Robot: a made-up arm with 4 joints.
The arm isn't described. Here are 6 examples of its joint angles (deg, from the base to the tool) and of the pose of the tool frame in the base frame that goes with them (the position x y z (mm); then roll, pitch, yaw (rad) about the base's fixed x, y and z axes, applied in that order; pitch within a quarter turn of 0, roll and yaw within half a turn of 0).
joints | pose
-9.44 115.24 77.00 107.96 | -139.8 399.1 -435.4 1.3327 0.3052 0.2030
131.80 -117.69 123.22 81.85 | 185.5 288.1 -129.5 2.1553 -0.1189 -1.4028
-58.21 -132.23 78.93 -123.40 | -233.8 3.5 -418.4 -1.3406 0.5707 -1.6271
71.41 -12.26 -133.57 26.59 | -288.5 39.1 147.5 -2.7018 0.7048 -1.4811
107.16 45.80 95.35 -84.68 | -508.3 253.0 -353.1 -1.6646 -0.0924 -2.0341
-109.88 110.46 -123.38 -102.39 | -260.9 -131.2 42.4 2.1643 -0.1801 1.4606
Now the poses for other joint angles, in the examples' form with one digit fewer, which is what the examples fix.
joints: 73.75 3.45 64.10 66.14
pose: -172 476 -573 1.083 -0.372 -0.033
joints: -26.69 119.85 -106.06 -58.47
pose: 138 -342 -4 1.897 0.527 -2.918
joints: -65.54 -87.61 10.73 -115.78
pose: 164 -71 -701 -0.169 0.081 -0.659
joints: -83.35 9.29 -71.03 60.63
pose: 156 392 -278 -1.195 0.482 -2.682
